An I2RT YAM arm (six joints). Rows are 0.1 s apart.
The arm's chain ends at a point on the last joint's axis. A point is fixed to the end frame.
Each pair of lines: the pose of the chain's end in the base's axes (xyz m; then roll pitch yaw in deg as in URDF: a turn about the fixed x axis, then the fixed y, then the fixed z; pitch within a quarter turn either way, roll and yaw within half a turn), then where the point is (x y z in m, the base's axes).
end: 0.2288, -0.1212, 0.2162, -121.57, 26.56, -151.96
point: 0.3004 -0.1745 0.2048
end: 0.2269, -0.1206, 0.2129, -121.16, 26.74, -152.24
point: 0.2981 -0.1745 0.2021
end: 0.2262, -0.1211, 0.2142, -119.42, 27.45, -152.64
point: 0.2965 -0.1766 0.2061
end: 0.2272, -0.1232, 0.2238, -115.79, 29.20, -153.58
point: 0.2951 -0.1821 0.2214
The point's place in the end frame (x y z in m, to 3 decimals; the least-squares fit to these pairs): -0.029 -0.019 0.083
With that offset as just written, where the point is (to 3 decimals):
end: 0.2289, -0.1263, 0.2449, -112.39, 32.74, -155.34
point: 0.293 -0.189 0.249
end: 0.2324, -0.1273, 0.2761, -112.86, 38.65, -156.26
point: 0.295 -0.191 0.283
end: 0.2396, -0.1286, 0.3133, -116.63, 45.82, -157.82
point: 0.303 -0.192 0.320
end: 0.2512, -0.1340, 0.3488, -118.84, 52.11, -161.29
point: 0.312 -0.200 0.357
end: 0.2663, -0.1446, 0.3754, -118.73, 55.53, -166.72
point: 0.320 -0.216 0.386
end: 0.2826, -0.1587, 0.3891, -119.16, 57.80, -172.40
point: 0.329 -0.235 0.401
